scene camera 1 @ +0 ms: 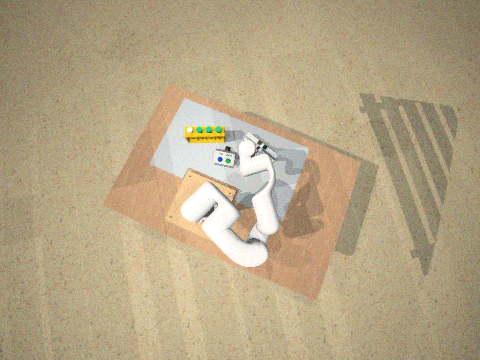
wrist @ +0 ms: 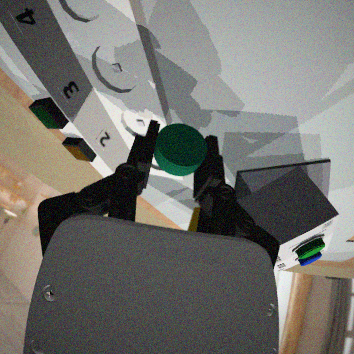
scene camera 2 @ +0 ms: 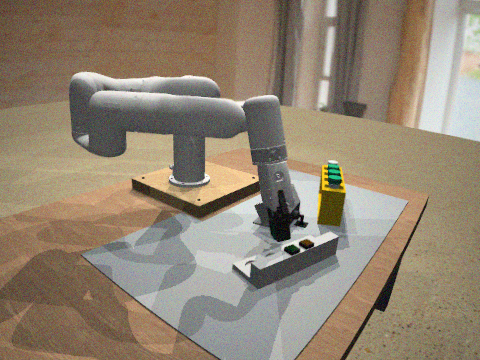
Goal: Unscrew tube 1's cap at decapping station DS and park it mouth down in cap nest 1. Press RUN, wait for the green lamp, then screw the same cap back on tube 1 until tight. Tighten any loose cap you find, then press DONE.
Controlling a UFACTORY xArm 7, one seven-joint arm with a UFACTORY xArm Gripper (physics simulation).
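Places are measured from the arm's base along level axes (x ahead, y left, z up), in centimetres.
Where they show: gripper, fingertip midpoint: (wrist: 178, 141) (scene camera 2: 280, 237); arm's base, link origin: (scene camera 2: 189, 180).
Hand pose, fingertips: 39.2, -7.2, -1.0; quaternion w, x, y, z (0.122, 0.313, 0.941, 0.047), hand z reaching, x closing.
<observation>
Each offset is from my fingertips to the centre of the thing, as dx, dy, dz. "spot": to the spot under its first point.
My gripper (scene camera 2: 281, 235) (wrist: 178, 141) is shut on a round green cap @(-0.7, -0.5, +1.3) (wrist: 180, 149), low beside the white cap nest tray @(+4.7, -3.9, +0.4) (scene camera 1: 271, 151) (scene camera 2: 300, 266) (wrist: 80, 112). In the wrist view, round nests by labels 2, 3 and 4 show; the cap and fingers cover the tray's near end, and no label 1 can be read. I cannot tell whether the cap touches the tray. The yellow rack @(-2.1, +27.3, +2.9) (scene camera 1: 186, 135) (scene camera 2: 331, 207) holds three green-capped tubes and a white-topped one (scene camera 1: 190, 130) (scene camera 2: 333, 163). The arm hides the gripper in scene camera 1.
A control box @(-9.0, +11.2, +1.9) (scene camera 1: 224, 157) (wrist: 287, 205) with a green button @(-10.5, +8.5, +4.1) (scene camera 1: 228, 161) (wrist: 311, 247) and a blue button @(-11.7, +12.8, +4.1) (scene camera 1: 220, 159) stands between rack and arm base. Dark green @(spot: +7.1, -6.6, +3.0) (scene camera 2: 292, 248) (wrist: 49, 113) and amber @(spot: +8.1, -3.1, +3.0) (scene camera 2: 306, 243) (wrist: 79, 149) squares sit on the tray's raised back.
</observation>
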